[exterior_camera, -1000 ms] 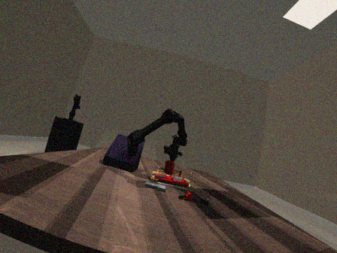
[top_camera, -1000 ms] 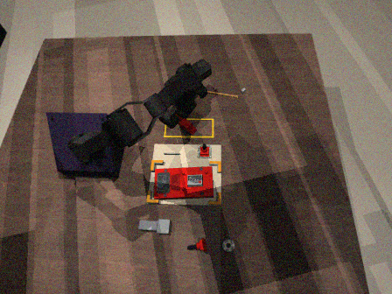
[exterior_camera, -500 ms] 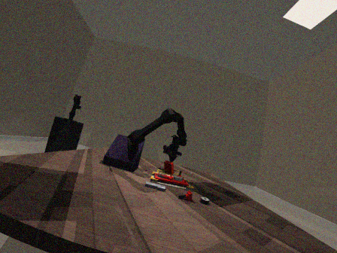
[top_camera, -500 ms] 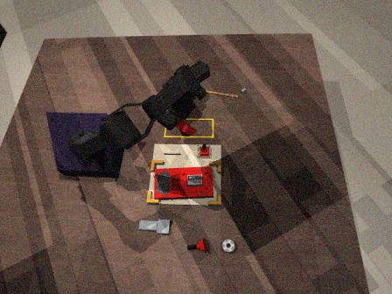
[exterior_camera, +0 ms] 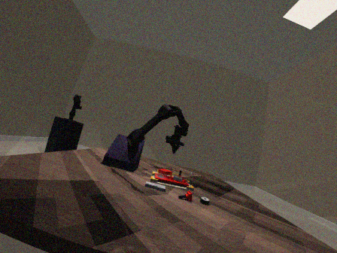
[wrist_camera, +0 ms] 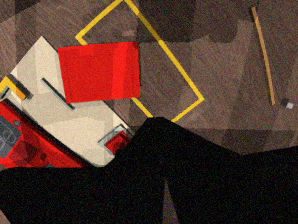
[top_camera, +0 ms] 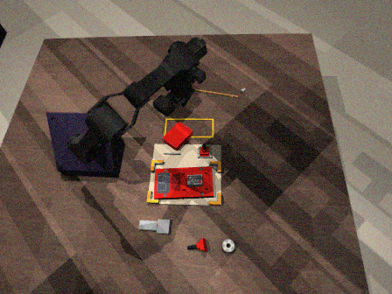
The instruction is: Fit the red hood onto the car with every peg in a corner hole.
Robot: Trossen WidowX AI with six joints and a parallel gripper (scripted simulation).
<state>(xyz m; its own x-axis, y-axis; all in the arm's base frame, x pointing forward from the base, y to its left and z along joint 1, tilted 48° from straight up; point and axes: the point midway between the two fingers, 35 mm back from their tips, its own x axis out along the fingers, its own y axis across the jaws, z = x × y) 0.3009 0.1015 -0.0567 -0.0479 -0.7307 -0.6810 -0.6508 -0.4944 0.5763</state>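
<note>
Now: gripper tip 3 cm past the red hood, 3 cm to the left of it and 14 cm above it. Also, from my gripper tip: thin stick 12 cm ahead, 17 cm to the left, 16 cm below.
</note>
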